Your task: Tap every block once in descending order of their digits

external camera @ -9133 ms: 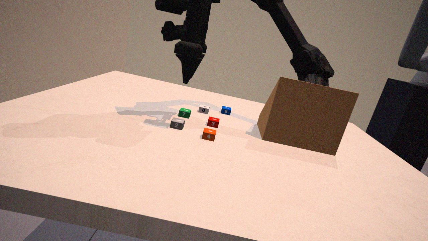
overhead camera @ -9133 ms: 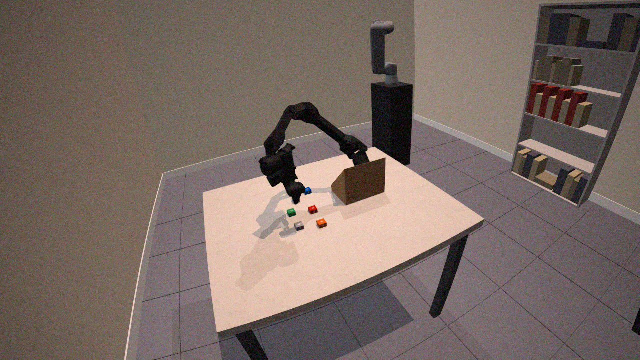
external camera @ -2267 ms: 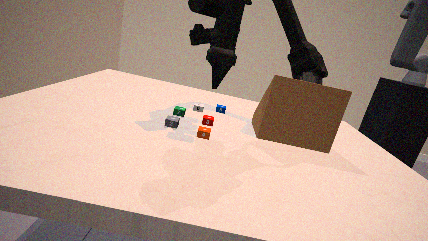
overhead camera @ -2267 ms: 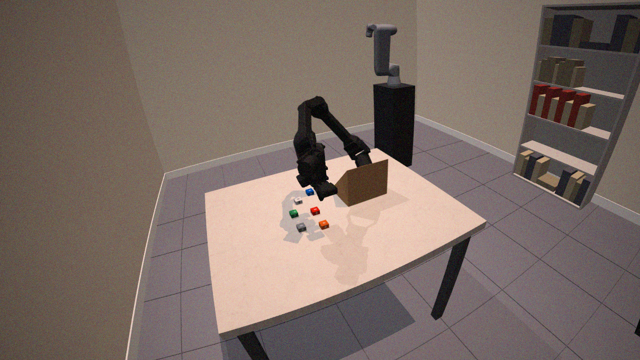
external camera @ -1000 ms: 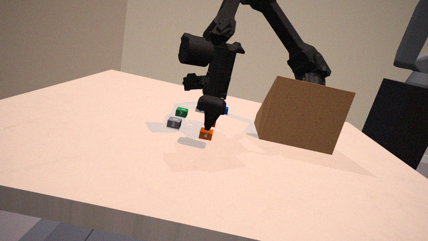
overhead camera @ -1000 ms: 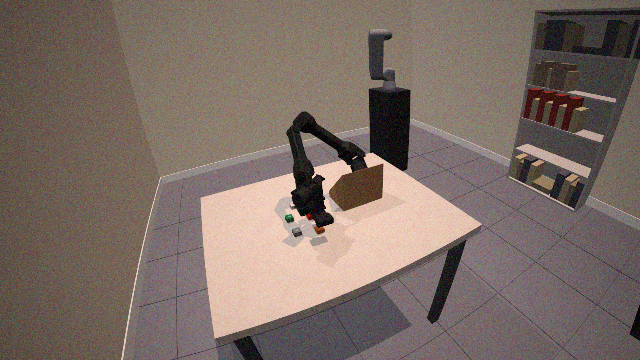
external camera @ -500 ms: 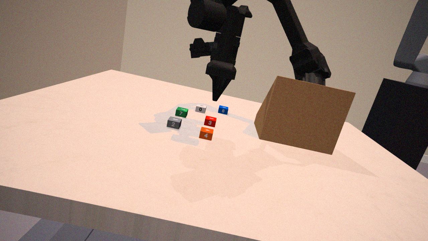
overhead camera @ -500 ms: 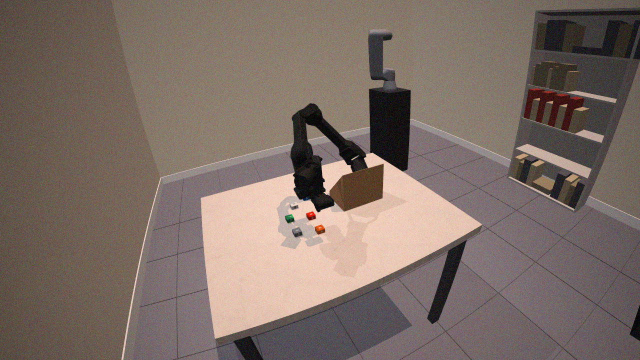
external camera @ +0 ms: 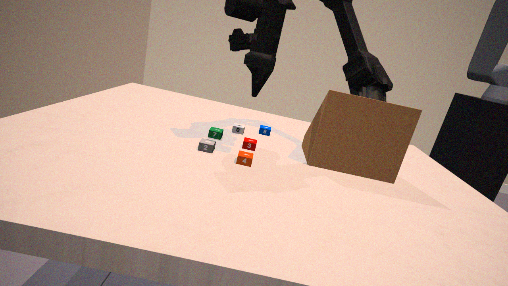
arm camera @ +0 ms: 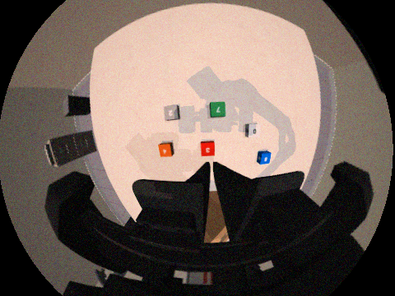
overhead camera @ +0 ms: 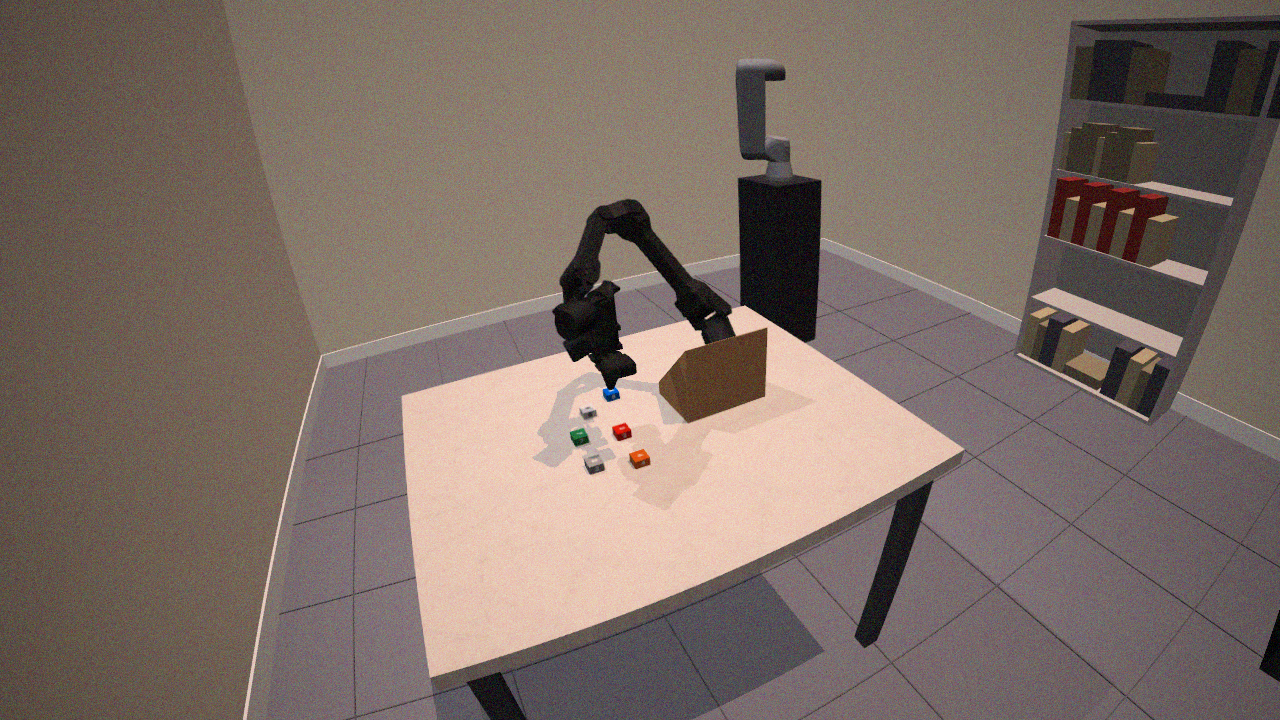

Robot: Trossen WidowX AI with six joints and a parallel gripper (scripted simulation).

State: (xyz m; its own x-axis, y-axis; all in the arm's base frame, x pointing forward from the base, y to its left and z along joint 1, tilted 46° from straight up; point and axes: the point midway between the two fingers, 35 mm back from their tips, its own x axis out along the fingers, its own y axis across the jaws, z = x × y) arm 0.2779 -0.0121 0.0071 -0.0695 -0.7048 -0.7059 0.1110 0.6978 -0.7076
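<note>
Right now my gripper tip is 120 mm above the red block and 10 mm past it. Also, from my gripper tip: green block (120 mm below, 70 mm ahead, 40 mm to the right); then orange block (120 mm below, 100 mm to the left); then grey block (120 mm below, 80 mm ahead, 70 mm to the left).
</note>
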